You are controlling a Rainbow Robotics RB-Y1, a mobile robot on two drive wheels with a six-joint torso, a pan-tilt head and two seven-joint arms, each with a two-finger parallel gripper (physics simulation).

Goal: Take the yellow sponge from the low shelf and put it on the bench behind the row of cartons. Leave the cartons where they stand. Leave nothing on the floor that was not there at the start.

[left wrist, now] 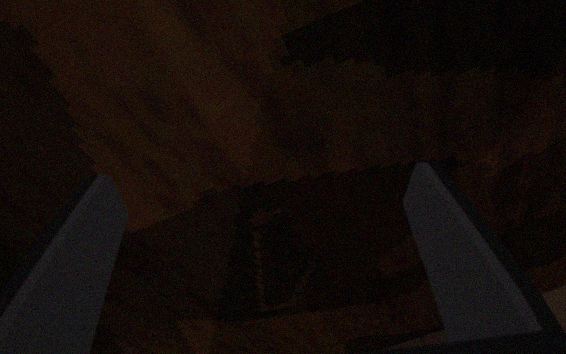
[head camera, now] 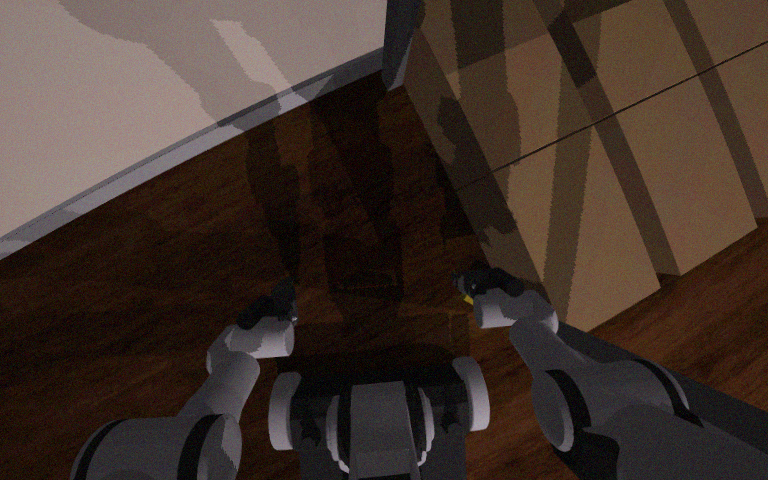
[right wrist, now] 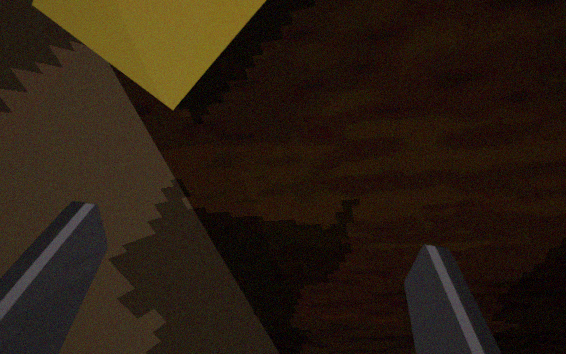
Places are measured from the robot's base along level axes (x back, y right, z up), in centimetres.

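Pixels of known places: left gripper, fingertip midpoint: (left wrist: 265, 188) (head camera: 292, 297); right gripper, fingertip midpoint: (head camera: 471, 273) (right wrist: 259, 245).
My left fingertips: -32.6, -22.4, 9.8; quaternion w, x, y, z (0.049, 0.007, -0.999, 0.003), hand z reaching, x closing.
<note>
Ahead of a thing's pixels: the offset from my left fingertips to its top centre, as dx, dy, dz. "spot": to the spot under its first point. Level surfaces: height alone.
A yellow block, the sponge {+3.7, +56.0, -5.2} (head camera: 468, 299) (right wrist: 155, 45), shows as a small patch beside my right gripper in the head view and is cut off by the top edge in the right wrist view. My right gripper (head camera: 456, 279) (right wrist: 259, 245) is open and empty; the sponge is outside its fingers, beyond the tips. My left gripper (head camera: 289, 283) (left wrist: 265, 188) is open and empty over dark wooden floor. Large tan cartons (head camera: 611, 249) stand at the right in the head view, close to my right gripper. I cannot tell what the sponge rests on.
A pale flat surface (head camera: 113, 101) with a grey edge lies at the upper left. A dark grey upright piece {spot: -62.6, +33.2, +13.6} (head camera: 399, 39) stands between it and the cartons. A dark grey strip (head camera: 730, 413) runs beside my right arm. Dark shadows cover much of the wooden floor {dz -9.7} (head camera: 141, 243).
</note>
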